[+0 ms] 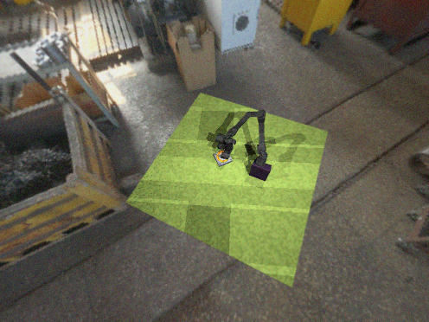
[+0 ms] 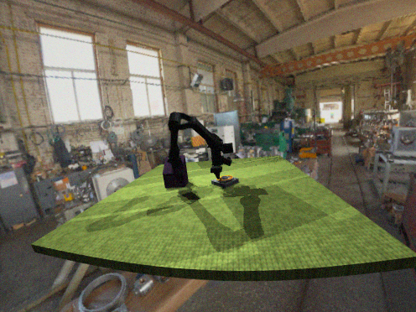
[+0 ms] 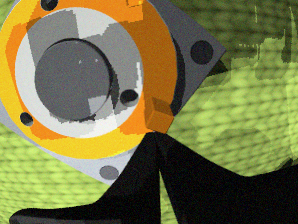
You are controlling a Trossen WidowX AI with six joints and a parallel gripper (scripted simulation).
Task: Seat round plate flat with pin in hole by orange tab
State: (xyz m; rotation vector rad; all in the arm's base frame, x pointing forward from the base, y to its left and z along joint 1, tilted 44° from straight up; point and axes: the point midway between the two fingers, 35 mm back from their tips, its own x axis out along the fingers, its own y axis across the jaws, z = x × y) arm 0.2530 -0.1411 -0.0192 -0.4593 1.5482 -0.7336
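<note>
Right now the round plate is 3 cm ahead of my gripper tip and 1 cm to the left of it. From my gripper tip the other things lie so: grey square base (4 cm ahead, 3 cm to the left, 2 cm below).
</note>
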